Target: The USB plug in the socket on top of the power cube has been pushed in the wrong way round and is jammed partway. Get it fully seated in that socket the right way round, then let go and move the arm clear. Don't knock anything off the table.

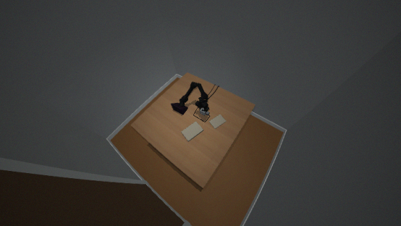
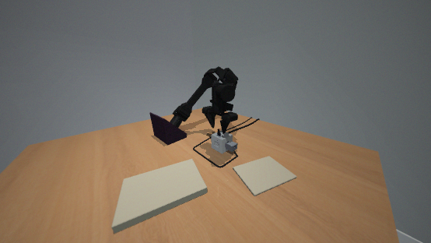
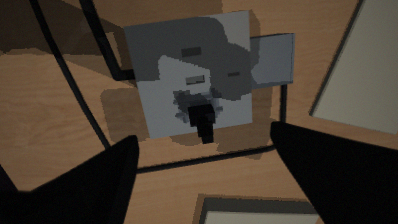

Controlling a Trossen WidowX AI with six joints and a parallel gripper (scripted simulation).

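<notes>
The black USB plug is 2 cm below my gripper tip. Round my gripper tip: thick beige slab (2 cm ahead, 29 cm to the right, 9 cm below); thin beige plate (23 cm ahead, 10 cm below).
</notes>
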